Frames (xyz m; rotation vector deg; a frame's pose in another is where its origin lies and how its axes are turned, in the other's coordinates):
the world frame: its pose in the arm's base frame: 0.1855 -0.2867 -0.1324 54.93 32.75 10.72
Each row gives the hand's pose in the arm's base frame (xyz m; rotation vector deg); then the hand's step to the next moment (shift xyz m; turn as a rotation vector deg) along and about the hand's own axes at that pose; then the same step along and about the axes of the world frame.
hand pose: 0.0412 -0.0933 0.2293 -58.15 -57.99 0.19
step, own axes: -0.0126 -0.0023 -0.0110 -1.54 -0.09 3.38
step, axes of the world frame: -0.0028 -0.0154 0.0063 -1.89 0.18 -3.19
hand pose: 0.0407 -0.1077 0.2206 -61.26 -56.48 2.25
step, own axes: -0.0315 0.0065 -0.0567 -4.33 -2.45 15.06
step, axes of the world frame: 0.0110 -0.0535 0.0355 -9.05 3.52 -12.54
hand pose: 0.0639 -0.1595 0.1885 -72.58 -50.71 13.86
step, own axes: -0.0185 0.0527 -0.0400 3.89 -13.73 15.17
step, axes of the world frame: 0.0384 -0.0563 0.0084 -12.03 15.73 -6.47
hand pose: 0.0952 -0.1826 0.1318 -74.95 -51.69 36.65
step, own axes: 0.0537 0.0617 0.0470 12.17 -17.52 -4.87
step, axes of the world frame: 0.0451 0.0053 -0.0827 1.90 19.26 10.20
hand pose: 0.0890 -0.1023 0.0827 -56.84 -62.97 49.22
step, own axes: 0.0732 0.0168 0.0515 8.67 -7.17 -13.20
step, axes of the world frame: -0.0001 0.0560 -0.0718 11.24 9.21 9.47
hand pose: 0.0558 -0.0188 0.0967 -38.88 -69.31 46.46
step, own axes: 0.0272 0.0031 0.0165 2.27 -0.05 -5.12
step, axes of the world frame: -0.0066 0.0258 -0.0177 5.11 1.56 1.67
